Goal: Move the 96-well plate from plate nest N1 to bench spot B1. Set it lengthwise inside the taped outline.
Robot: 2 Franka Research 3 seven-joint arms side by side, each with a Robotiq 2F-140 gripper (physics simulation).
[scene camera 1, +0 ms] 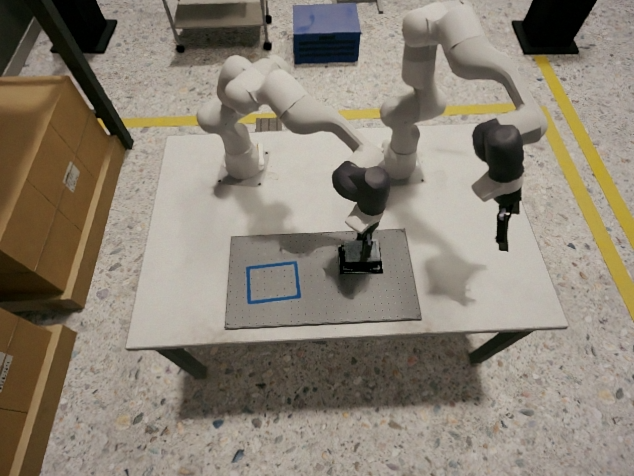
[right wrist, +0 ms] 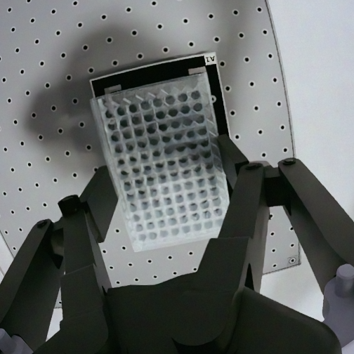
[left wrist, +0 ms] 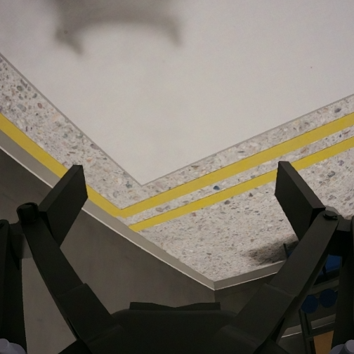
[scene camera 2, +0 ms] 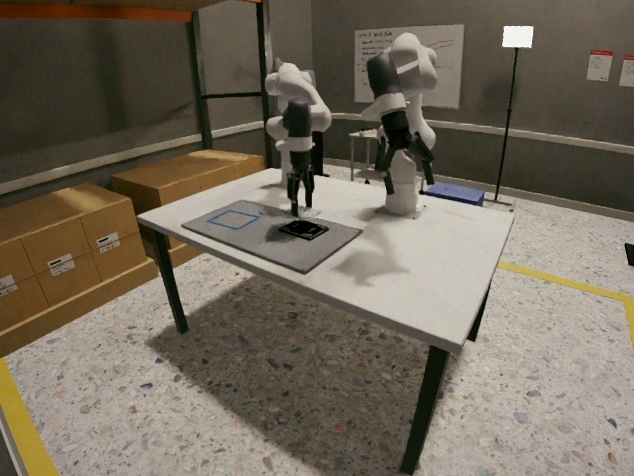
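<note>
The clear 96-well plate (scene camera 1: 353,252) (scene camera 2: 313,212) (right wrist: 165,160) is held between the fingers of my right gripper (scene camera 1: 365,251) (scene camera 2: 302,208) (right wrist: 165,166), gripped by its long sides. It is raised above the black plate nest (scene camera 1: 361,270) (scene camera 2: 304,230) (right wrist: 150,72), with a gap between them in scene camera 2. A corner label A1 shows on the nest in the right wrist view. The blue taped outline (scene camera 1: 271,264) (scene camera 2: 237,228) lies left of the nest in both scene views, with no plate inside. My left gripper (scene camera 2: 409,184) (left wrist: 179,179) is open and empty, high over the table's right part.
The grey perforated board (scene camera 1: 317,312) (scene camera 2: 307,263) lies on the white table (scene camera 1: 189,220) (scene camera 2: 409,276) under the nest and outline. Cardboard boxes (scene camera 1: 30,179) (scene camera 2: 179,179) stand left of the table. A blue chest (scene camera 1: 326,30) (scene camera 2: 455,194) stands on the floor behind it.
</note>
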